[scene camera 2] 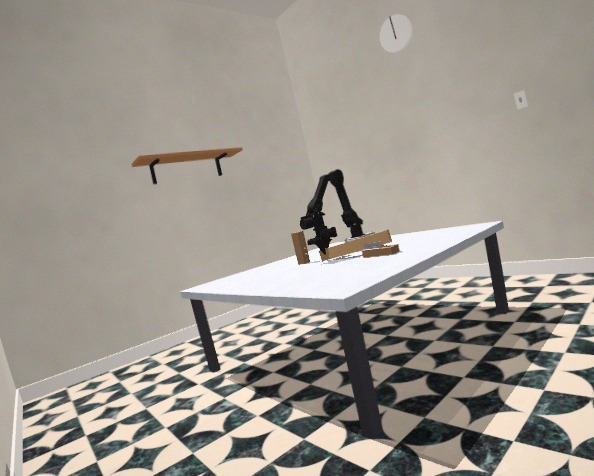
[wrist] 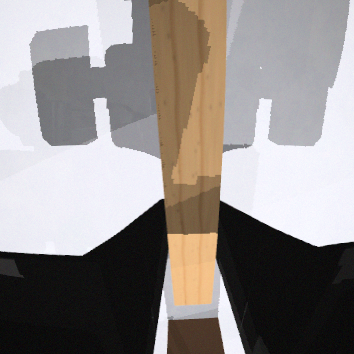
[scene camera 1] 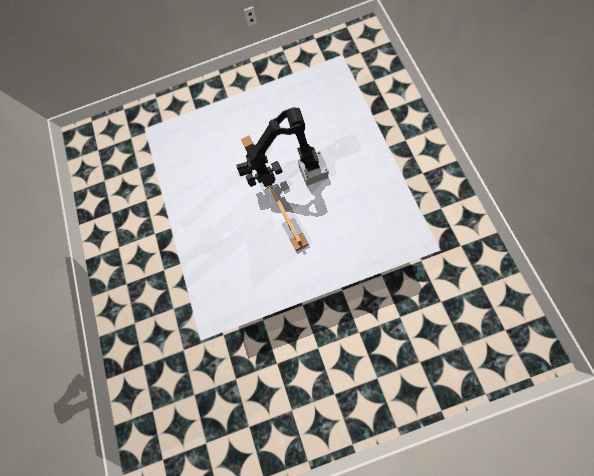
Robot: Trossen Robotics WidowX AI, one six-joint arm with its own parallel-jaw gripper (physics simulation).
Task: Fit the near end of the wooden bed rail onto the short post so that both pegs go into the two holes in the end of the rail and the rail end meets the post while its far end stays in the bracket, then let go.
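Where they show: gripper, fingertip midpoint: [scene camera 2: 326, 253] [wrist: 187, 206]; arm's base, origin of the base link: [scene camera 2: 357, 236] [scene camera 1: 311, 164].
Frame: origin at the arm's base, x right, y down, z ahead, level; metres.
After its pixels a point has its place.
The wooden bed rail [scene camera 1: 286, 212] @(x -0.213, y -0.014, z 0.214 m) [scene camera 2: 352, 245] @(x -0.168, y 0.016, z 0.237 m) [wrist: 195, 125] @(x -0.024, y 0.009, z 0.248 m) is a long light-brown bar. My gripper [scene camera 1: 270, 186] @(x 0.018, y 0.043, z 0.252 m) [scene camera 2: 325, 251] @(x 0.018, y 0.043, z 0.252 m) [wrist: 187, 206] @(x 0.018, y 0.043, z 0.252 m) is shut on it close to its near end, one black finger on each side. The short post [scene camera 1: 247, 141] @(x 0.185, y -0.100, z 0.276 m) [scene camera 2: 300, 248] @(x 0.164, y -0.010, z 0.300 m) [wrist: 194, 337] @(x 0.163, y 0.060, z 0.276 m) stands upright beyond that end, with a gap between them. The rail's near end is low, close to the table top. Its far end is at the brown bracket [scene camera 1: 296, 246] @(x -0.380, y 0.044, z 0.223 m) [scene camera 2: 380, 252] @(x -0.339, y 0.062, z 0.243 m); how it sits there is too small to tell. The holes and the pegs' details cannot be made out.
The white table [scene camera 1: 240, 280] @(x -0.444, y 0.080, z 0.560 m) [scene camera 2: 270, 282] @(x -0.027, y 0.080, z 0.665 m) carries all these parts. The arm's grey base [scene camera 1: 315, 172] @(x -0.051, y -0.001, z -0.002 m) stands beside the rail, on the right in scene camera 1. A wall shelf [scene camera 2: 187, 156] hangs far behind the table.
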